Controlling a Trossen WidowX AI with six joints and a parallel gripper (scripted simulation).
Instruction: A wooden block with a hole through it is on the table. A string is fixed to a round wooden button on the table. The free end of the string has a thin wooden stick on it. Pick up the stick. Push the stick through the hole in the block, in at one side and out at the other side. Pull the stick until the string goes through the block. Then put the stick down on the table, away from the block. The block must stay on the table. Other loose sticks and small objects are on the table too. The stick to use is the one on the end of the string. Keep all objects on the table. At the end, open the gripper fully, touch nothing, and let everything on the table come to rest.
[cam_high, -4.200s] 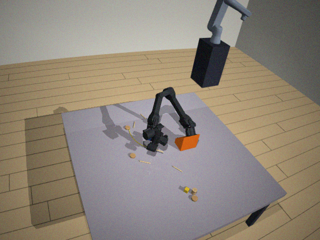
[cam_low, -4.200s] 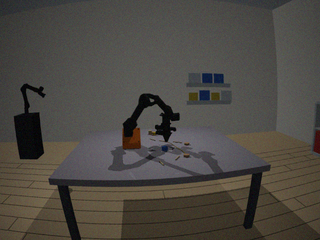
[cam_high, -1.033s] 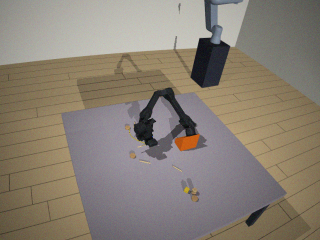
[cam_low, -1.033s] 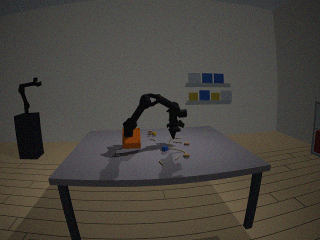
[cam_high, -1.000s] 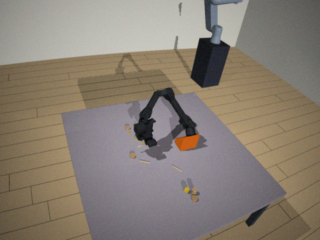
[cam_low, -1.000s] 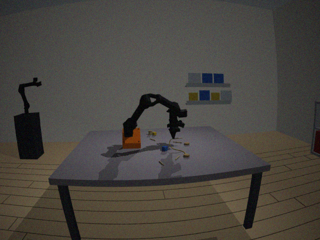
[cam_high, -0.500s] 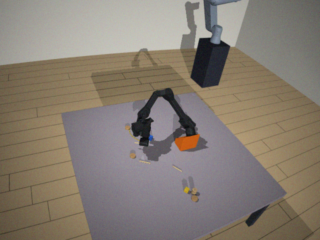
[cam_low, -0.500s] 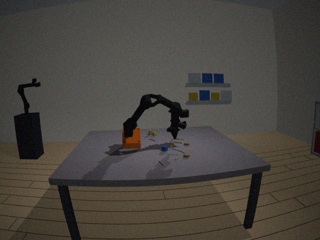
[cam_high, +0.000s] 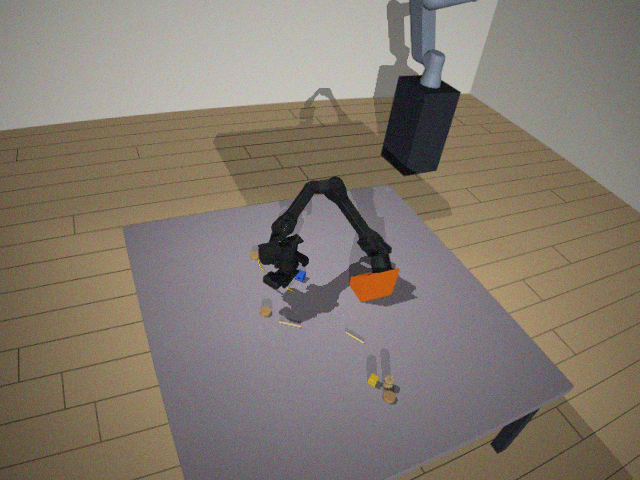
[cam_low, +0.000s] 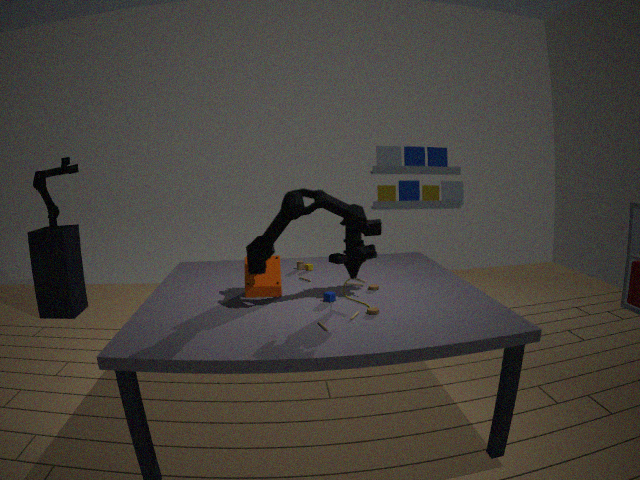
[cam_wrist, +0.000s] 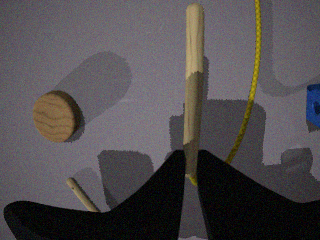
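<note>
Now: gripper tip 10 mm to the left of the thin wooden stick and 10 mm short of it. From my gripper tip the other things lie so: wooden block 470 mm to the left, 150 mm behind, 40 mm below; then blue cube 100 mm behind, 70 mm to the right, 40 mm below; then yellow cube 440 mm to the left, 110 mm behind, 40 mm below.
</note>
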